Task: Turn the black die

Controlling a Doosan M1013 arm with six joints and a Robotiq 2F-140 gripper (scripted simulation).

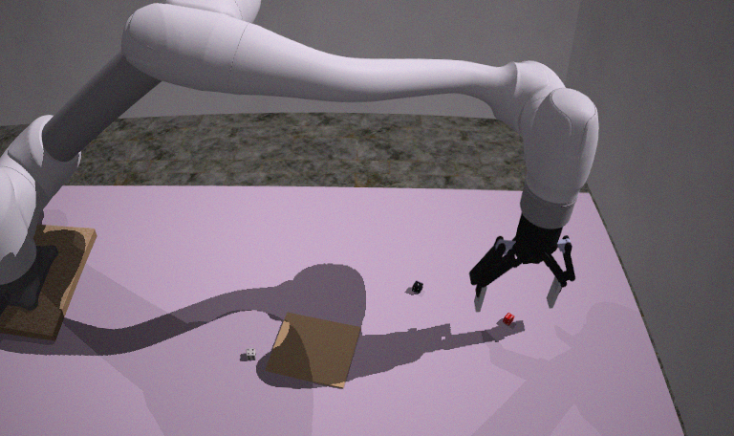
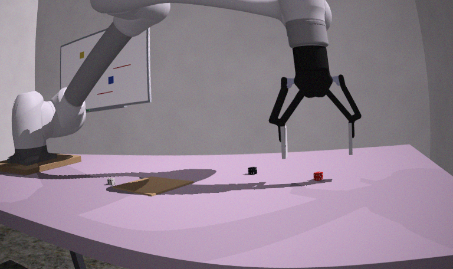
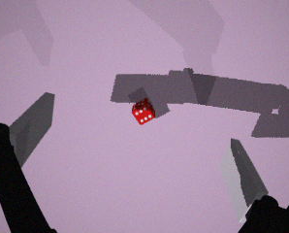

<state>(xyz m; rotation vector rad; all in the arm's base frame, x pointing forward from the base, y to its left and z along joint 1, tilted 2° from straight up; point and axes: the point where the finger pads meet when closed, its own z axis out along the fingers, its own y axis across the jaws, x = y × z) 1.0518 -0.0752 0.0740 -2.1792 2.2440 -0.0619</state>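
My gripper is now 50 mm above the red die. Round my hand: black die (170 mm behind, 90 mm to the left, 50 mm below); then tan mat (370 mm behind, 60 mm below, 50 mm to the right); then white die (480 mm behind, 70 mm to the right, 50 mm below).
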